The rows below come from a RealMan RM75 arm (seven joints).
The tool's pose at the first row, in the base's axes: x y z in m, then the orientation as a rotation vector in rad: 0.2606 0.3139 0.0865 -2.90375 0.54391 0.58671
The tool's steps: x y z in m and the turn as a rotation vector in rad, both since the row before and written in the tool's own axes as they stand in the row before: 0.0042 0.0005 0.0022 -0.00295 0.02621 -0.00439; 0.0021 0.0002 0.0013 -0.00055 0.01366 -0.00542; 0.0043 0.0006 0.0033 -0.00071 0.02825 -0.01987; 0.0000 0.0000 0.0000 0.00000 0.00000 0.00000; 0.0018 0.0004 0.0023 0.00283 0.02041 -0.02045; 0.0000 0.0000 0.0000 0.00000 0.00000 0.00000; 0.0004 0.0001 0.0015 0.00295 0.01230 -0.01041; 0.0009 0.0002 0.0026 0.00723 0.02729 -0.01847; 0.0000 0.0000 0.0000 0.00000 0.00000 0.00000; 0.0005 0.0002 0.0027 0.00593 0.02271 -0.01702; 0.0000 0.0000 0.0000 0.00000 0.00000 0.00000; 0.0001 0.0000 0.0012 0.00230 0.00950 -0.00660; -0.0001 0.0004 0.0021 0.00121 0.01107 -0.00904
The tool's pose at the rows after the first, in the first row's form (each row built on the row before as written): 0.2633 0.3125 0.0828 -2.91855 0.54027 0.55009; 0.2646 0.3119 0.0808 -2.92550 0.53378 0.53010; 0.2671 0.3106 0.0761 -2.93987 0.50737 0.48740; 0.2671 0.3106 0.0761 -2.93987 0.50737 0.48740; 0.2679 0.3101 0.0733 -2.94715 0.47940 0.45444; 0.2679 0.3101 0.0733 -2.94715 0.47940 0.45444; 0.2678 0.3101 0.0717 -2.94986 0.46549 0.43431; 0.2679 0.3101 0.0689 -2.95411 0.44158 0.38995; 0.2679 0.3101 0.0689 -2.95411 0.44158 0.38995; 0.2677 0.3102 0.0662 -2.95727 0.41918 0.35290; 0.2677 0.3102 0.0662 -2.95727 0.41918 0.35290; 0.2675 0.3104 0.0650 -2.95853 0.41057 0.33753; 0.2669 0.3104 0.0630 -2.96144 0.39844 0.31991
